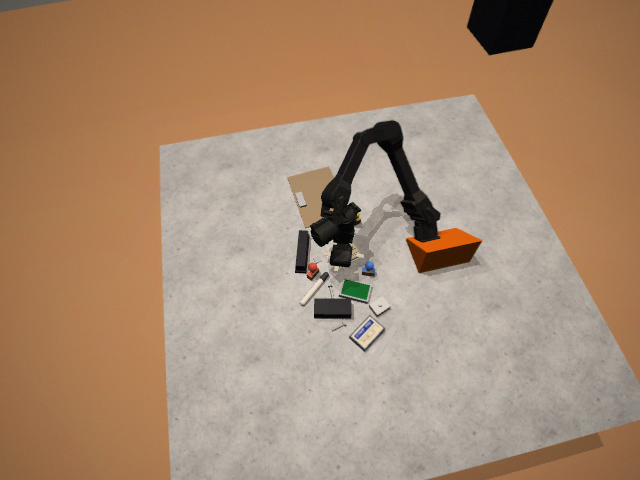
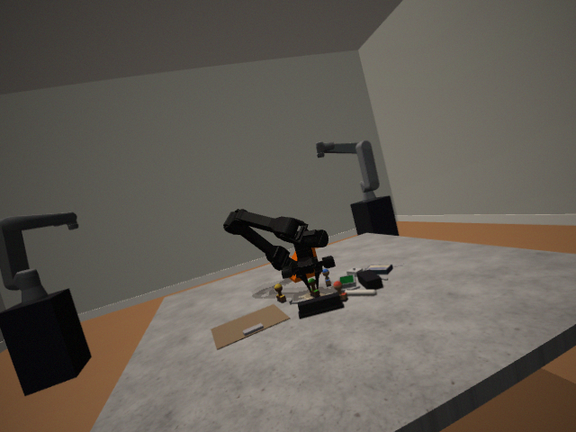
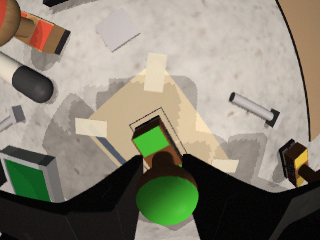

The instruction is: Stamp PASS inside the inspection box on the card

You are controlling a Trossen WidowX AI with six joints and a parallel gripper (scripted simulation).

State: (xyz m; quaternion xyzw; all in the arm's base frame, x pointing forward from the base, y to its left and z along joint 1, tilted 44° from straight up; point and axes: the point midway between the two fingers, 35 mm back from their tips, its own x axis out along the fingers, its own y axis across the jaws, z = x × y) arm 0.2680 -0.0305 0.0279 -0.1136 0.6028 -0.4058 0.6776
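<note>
Right now the green-knobbed stamp is right at my gripper tip. The rest, counted from my gripper tip: cream card (3 cm below); then red-knobbed stamp (11 cm ahead, 4 cm to the left); then blue stamp (6 cm behind, 8 cm to the left).
</note>
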